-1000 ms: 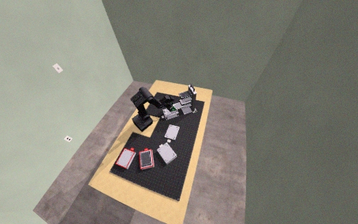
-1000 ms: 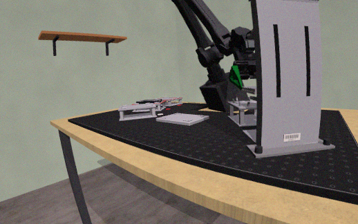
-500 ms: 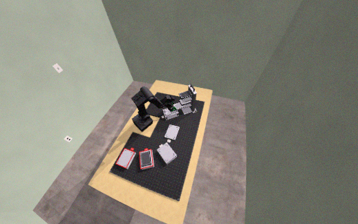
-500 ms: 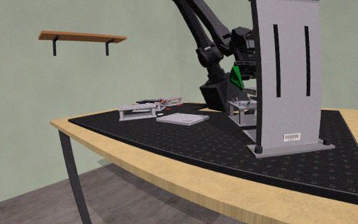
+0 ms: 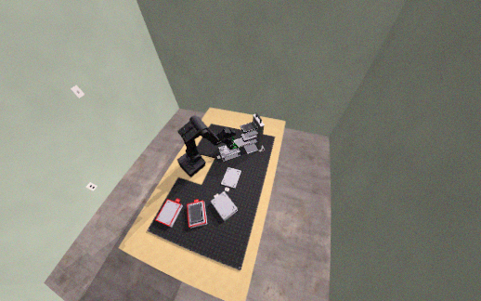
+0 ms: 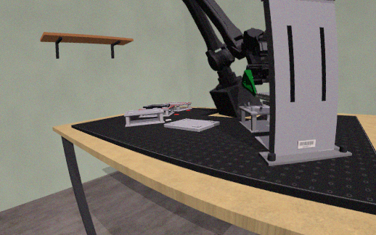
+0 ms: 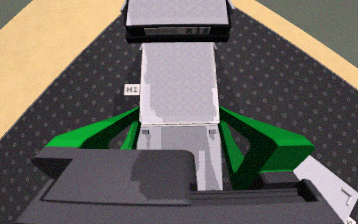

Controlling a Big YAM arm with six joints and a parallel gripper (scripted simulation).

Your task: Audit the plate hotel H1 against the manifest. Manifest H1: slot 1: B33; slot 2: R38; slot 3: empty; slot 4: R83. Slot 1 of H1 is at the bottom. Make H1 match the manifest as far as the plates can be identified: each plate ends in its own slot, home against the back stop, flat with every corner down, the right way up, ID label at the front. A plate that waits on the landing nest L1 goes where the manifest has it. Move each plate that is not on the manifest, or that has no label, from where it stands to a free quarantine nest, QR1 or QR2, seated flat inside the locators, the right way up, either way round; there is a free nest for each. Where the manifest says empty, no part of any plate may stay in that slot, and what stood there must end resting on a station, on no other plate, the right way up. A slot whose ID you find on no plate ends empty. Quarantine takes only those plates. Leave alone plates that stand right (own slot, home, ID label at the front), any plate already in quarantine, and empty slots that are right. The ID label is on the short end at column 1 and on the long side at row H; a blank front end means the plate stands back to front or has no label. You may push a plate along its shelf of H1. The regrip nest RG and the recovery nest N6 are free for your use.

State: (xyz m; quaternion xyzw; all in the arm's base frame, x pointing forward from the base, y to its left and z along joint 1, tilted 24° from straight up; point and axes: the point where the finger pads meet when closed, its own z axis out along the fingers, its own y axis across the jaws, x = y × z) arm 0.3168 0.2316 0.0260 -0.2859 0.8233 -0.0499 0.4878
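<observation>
Right now the pale plate is 5 cm ahead of my hand, 3 cm to the left of it and 1 cm below it. From my hand the other things lie so: dark plate: 11 cm ahead, 6 cm to the left, 4 cm above; then H1 tag: 12 cm to the left, 11 cm below, 2 cm ahead; then grey back panel: 18 cm ahead, 9 cm to the left, 4 cm above.
</observation>
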